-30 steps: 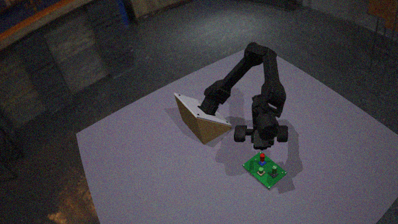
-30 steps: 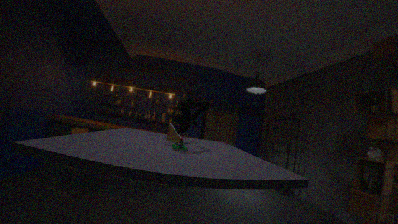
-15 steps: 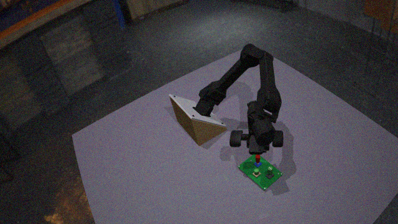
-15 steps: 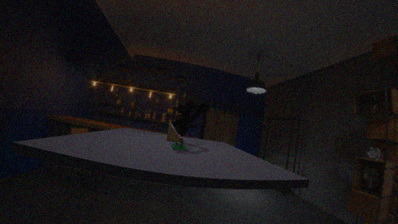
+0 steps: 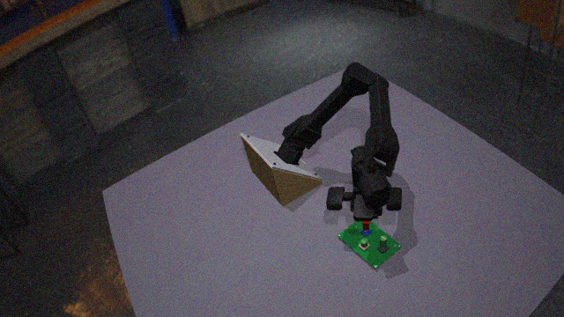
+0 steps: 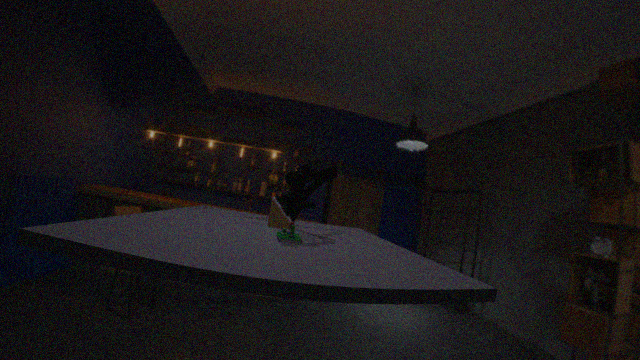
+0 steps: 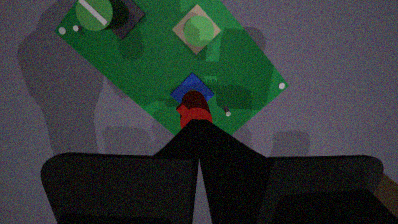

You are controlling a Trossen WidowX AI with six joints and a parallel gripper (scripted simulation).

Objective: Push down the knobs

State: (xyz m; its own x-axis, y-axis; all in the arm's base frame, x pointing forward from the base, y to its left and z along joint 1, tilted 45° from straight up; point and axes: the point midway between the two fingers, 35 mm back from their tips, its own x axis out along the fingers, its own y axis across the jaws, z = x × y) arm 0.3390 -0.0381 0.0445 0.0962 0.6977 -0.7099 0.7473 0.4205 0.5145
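Right now my gripper tip is 2 cm above the red knob. The rest, counted from my gripper tip: green knob 8 cm ahead, 2 cm below, 1 cm to the right.
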